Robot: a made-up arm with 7 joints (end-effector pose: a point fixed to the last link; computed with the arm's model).
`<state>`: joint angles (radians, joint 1 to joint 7).
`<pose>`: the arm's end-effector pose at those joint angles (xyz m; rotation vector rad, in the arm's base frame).
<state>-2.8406 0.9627 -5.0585 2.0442 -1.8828 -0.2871 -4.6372</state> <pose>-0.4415 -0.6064 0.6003 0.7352 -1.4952 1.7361</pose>
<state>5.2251 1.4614 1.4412 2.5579 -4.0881 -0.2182 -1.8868</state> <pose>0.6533 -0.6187 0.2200 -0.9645 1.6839 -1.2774</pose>
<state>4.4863 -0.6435 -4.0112 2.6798 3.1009 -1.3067 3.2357</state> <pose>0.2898 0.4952 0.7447 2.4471 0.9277 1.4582</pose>
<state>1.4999 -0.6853 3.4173 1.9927 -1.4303 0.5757 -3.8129</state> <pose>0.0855 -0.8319 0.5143 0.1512 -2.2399 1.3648</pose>
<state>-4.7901 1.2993 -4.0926 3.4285 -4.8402 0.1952 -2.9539</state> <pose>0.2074 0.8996 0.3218 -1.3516 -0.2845 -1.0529</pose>
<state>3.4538 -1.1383 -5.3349 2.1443 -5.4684 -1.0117 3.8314</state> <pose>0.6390 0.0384 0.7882 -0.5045 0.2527 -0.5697</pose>
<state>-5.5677 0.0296 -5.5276 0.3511 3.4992 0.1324 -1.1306</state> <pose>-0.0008 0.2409 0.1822 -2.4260 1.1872 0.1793</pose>
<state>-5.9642 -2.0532 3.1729 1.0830 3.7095 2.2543 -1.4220</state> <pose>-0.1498 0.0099 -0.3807 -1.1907 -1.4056 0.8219</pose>
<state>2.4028 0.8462 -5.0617 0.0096 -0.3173 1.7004 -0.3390</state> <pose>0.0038 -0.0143 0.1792 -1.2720 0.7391 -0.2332</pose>
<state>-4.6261 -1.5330 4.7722 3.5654 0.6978 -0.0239 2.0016</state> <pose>-0.2428 -0.8506 0.2029 1.6061 0.0146 -0.5665</pose>
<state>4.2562 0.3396 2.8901 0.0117 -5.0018 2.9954 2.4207</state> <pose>-0.0227 0.0993 0.3872 0.3918 -0.1125 -1.1505</pose>
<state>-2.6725 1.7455 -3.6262 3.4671 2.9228 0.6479 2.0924</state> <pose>-0.8130 -0.2953 -0.1084 -1.4522 -1.9477 0.2469</pose>
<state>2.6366 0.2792 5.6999 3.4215 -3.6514 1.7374 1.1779</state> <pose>-0.1247 -0.1637 1.0920 0.3541 -2.3656 1.7886</pose>
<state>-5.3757 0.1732 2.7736 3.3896 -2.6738 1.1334 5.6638</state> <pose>0.2823 0.2642 1.0896 -1.4638 -1.3156 -1.9929</pose>
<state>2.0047 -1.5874 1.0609 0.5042 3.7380 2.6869 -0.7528</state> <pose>-0.1738 -0.3154 0.4809 1.5555 -0.5435 1.5965</pose>
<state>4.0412 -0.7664 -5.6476 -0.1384 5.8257 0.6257 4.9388</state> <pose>-0.0468 -0.1141 0.1838 -2.8104 0.0479 0.9761</pose>
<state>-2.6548 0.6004 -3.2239 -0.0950 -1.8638 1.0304 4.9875</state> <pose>0.1450 0.0168 0.1964 -0.1354 2.0577 -0.8951</pose>
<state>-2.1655 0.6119 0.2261 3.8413 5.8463 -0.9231 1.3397</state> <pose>-0.0388 0.0007 0.9590 0.1766 1.1177 1.7998</pose>
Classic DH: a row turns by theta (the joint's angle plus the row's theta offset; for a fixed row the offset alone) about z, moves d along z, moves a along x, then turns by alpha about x. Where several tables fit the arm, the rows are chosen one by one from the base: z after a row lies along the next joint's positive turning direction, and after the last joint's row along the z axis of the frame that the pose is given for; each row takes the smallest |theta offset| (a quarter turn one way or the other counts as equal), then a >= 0, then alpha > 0; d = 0 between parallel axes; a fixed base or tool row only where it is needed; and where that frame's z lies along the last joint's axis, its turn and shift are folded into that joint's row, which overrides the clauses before.
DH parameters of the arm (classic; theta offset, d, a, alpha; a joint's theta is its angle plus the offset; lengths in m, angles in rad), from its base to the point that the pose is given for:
joint 1: 0 0.245 0 -1.5708
joint 2: 0 0 0 1.5708
joint 3: 0 0.423 0.034 1.5708
joint 4: 0 0 0.092 1.5708
joint 5: 0 0.408 0 1.5708
joint 6: 0 0 0.082 -1.5708
joint 7: 0 0.105 0 0

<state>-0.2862 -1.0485 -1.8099 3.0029 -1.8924 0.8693 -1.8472</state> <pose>-0.8203 0.2389 0.7054 1.9017 -1.5106 -1.8909</pose>
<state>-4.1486 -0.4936 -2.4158 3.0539 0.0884 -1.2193 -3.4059</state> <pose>0.0628 -0.3030 1.0065 0.3483 -0.7809 -0.6315</pose>
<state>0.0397 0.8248 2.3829 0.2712 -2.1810 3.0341 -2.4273</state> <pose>0.0176 0.2333 0.4531 -0.4632 0.9756 -0.8962</pose>
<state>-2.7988 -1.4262 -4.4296 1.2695 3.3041 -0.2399 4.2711</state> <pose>0.4292 -0.3507 0.1295 1.4952 -1.3206 0.7198</pose>
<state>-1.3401 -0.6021 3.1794 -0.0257 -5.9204 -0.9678 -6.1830</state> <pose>-0.0107 0.2122 0.1226 -2.1867 -1.9781 -0.5769</pose>
